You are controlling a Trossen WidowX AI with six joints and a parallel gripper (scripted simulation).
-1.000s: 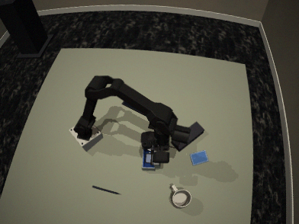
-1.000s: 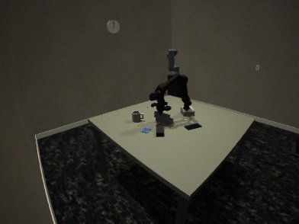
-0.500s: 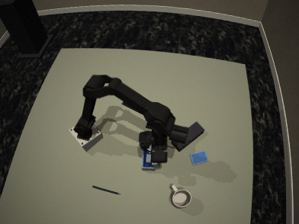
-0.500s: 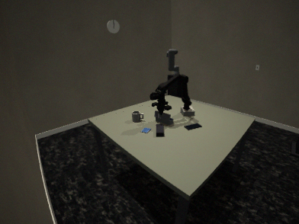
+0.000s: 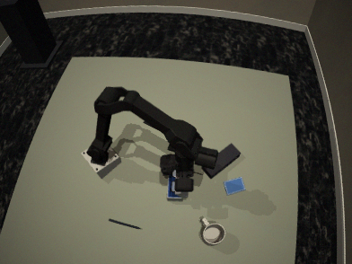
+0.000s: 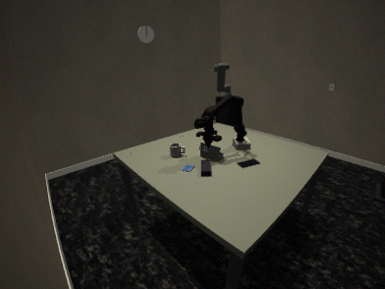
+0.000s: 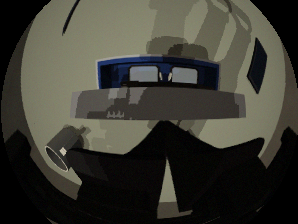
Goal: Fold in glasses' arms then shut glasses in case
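The grey lid is 5 cm below my hand and 1 cm behind it. Round my hand: long black box (13 cm ahead, 10 cm to the left, 10 cm below); glasses case (7 cm below, 2 cm behind); blue card (20 cm ahead, 12 cm below).
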